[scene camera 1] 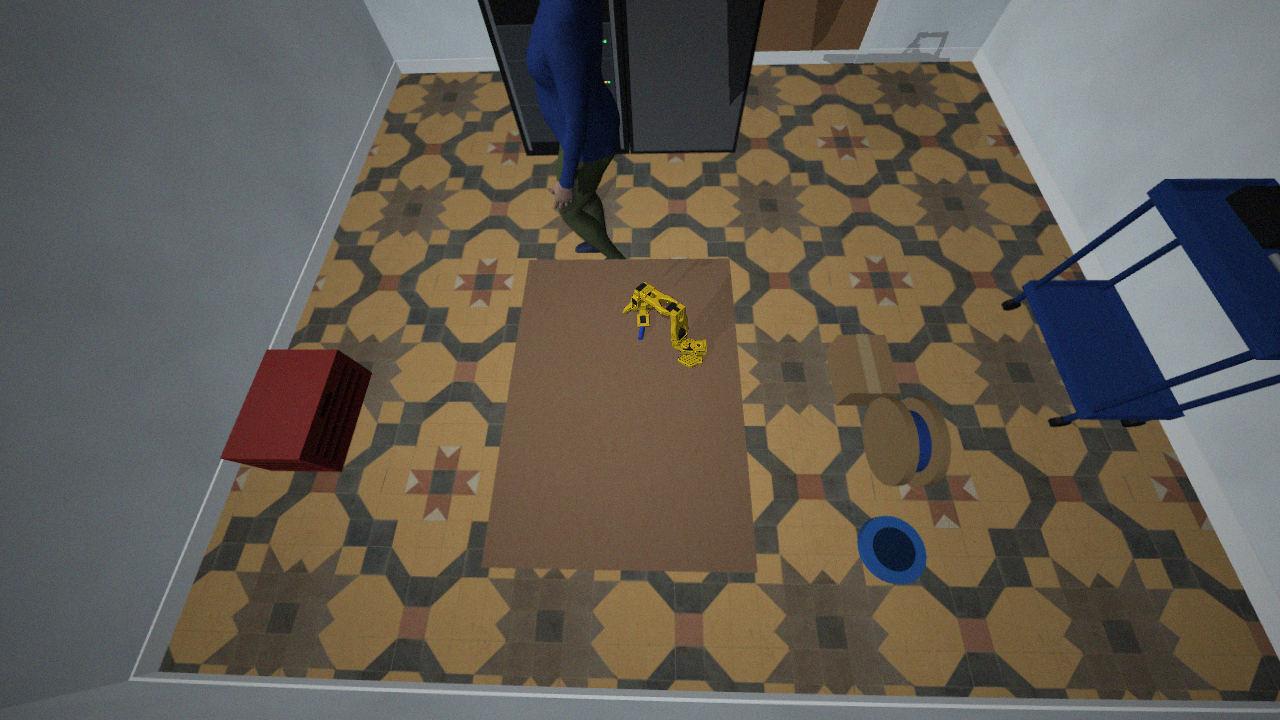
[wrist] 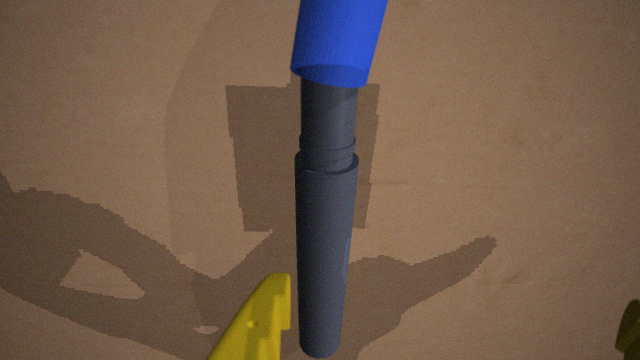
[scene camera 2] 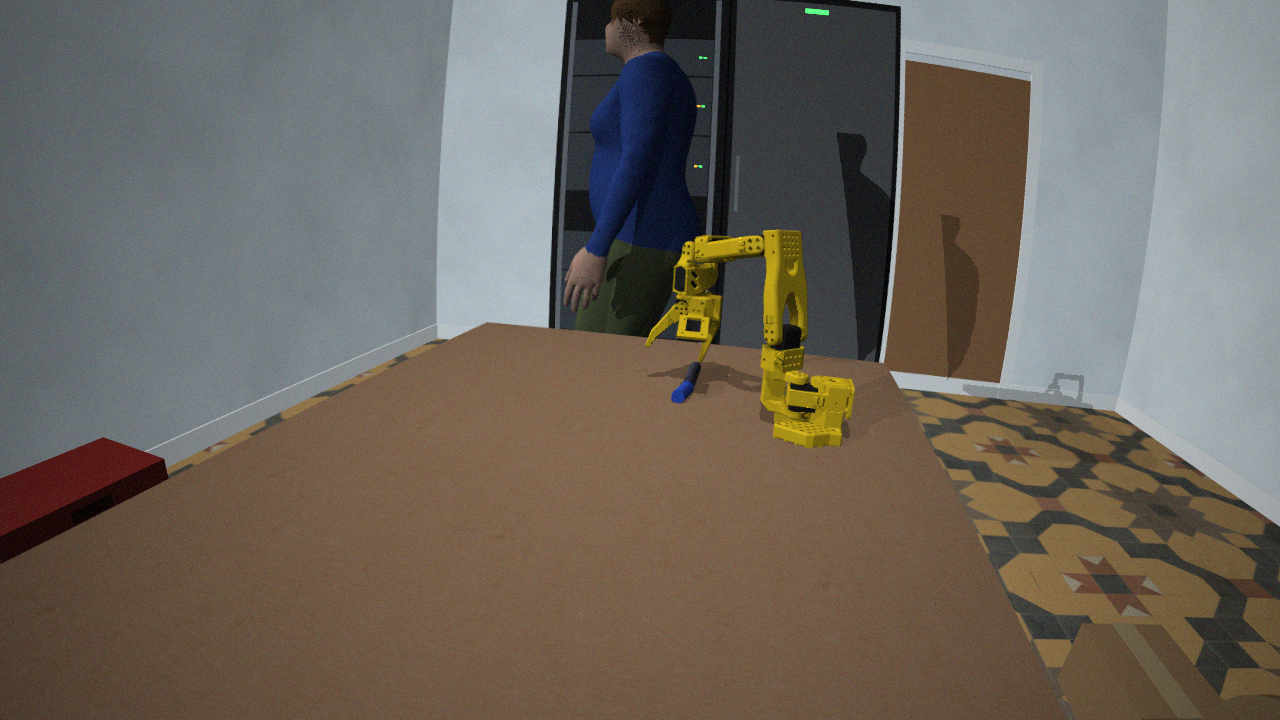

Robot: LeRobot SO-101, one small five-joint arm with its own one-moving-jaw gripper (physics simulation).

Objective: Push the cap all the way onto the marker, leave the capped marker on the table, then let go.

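Places are measured from the arm's base along level axes (x ahead, y left, z up), in millimetres.
Pixels of known places: hand at its tool point: (wrist: 289,293) (scene camera 2: 698,358); arm's base at its link origin: (scene camera 1: 684,354) (scene camera 2: 792,430).
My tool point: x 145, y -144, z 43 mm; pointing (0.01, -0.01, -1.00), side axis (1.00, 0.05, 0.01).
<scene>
Ahead of a thing's pixels: the offset from my tool point to its top centre. Level surfaces: height alone.
The dark grey marker {dx +10, dy -7, dz -25 mm} (scene camera 2: 692,371) (wrist: 324,240) lies on the table. The blue cap {dx +12, dy +62, dz -24 mm} (scene camera 1: 640,334) (scene camera 2: 682,392) (wrist: 340,37) sits over its neck end, slightly angled to the barrel. In the wrist view a length of dark neck shows between the cap's rim and the barrel's shoulder, and the cap's far end is out of the picture. My gripper (scene camera 1: 632,319) (scene camera 2: 676,351) (wrist: 459,300) is open and empty, its jaws wide apart above the table by the marker's barrel end. In the wrist view the left jaw is just left of the barrel and the other jaw is at the right edge.
The brown table {dz -43 mm} (scene camera 1: 617,465) (scene camera 2: 501,555) carries the arm's base (scene camera 1: 691,351) (scene camera 2: 808,420), right of the marker. A person in blue (scene camera 1: 577,89) (scene camera 2: 646,152) stands beyond the table's far edge. A red cabinet (scene camera 1: 286,402) (scene camera 2: 80,483) stands to the left. Arm shadows cross the table.
</scene>
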